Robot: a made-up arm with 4 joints. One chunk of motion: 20 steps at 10 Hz.
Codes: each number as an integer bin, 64 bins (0 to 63) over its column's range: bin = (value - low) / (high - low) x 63, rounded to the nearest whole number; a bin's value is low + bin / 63 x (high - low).
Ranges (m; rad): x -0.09..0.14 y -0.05..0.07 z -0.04..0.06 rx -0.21..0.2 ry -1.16..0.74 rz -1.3..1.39
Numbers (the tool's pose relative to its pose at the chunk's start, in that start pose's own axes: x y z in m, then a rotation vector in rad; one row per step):
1: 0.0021 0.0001 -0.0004 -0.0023 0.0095 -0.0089
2: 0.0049 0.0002 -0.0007 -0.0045 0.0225 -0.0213
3: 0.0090 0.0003 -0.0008 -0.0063 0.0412 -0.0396
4: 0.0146 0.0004 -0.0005 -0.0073 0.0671 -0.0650
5: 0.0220 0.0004 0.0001 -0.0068 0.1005 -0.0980
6: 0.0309 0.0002 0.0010 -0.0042 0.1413 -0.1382
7: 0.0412 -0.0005 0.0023 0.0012 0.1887 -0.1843
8: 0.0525 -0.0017 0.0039 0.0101 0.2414 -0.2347
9: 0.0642 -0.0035 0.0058 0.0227 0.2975 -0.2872
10: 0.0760 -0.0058 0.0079 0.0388 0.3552 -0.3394
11: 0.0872 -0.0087 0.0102 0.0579 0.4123 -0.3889
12: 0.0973 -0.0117 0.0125 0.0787 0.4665 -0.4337
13: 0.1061 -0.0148 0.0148 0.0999 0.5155 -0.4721
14: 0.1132 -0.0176 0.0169 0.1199 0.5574 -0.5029
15: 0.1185 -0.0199 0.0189 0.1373 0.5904 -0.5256
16: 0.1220 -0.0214 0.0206 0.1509 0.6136 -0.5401
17: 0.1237 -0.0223 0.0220 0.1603 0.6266 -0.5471
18: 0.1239 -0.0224 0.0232 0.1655 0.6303 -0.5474
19: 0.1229 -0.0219 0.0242 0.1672 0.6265 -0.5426
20: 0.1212 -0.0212 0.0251 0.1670 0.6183 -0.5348
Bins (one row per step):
1: 25 26 25 32 39 30
2: 26 26 25 32 39 30
3: 27 26 25 31 40 30
4: 29 26 25 31 41 29
5: 31 26 25 31 42 28
6: 33 26 26 32 43 27
7: 36 26 27 32 45 26
8: 39 25 28 34 46 25
9: 42 24 29 36 48 24
10: 45 23 30 38 50 22
11: 49 22 32 41 52 21
12: 51 20 33 44 54 20
13: 54 18 35 48 56 19
14: 56 17 36 51 57 19
15: 57 16 37 53 58 18
16: 58 15 38 55 59 18
17: 59 15 39 57 59 18
18: 59 14 40 58 59 18
19: 58 15 40 58 59 18
20: 58 15 41 58 59 18

